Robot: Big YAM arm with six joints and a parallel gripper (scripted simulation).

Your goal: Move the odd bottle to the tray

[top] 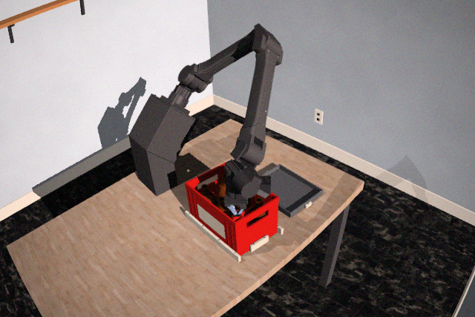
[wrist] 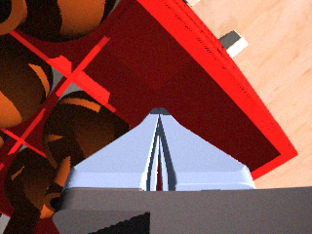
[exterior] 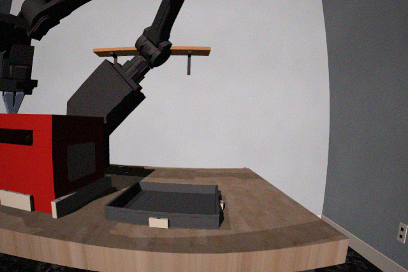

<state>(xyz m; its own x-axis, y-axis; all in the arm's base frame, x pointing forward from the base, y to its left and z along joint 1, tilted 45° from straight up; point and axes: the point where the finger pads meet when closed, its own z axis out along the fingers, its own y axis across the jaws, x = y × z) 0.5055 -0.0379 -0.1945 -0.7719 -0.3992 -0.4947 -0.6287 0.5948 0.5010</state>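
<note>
Right now the red crate is 80 mm behind my hand, 50 mm to the left of it and 70 mm below it. The rest, counted from my hand: dark grey tray 70 mm behind, 330 mm to the left, 140 mm below.
</note>
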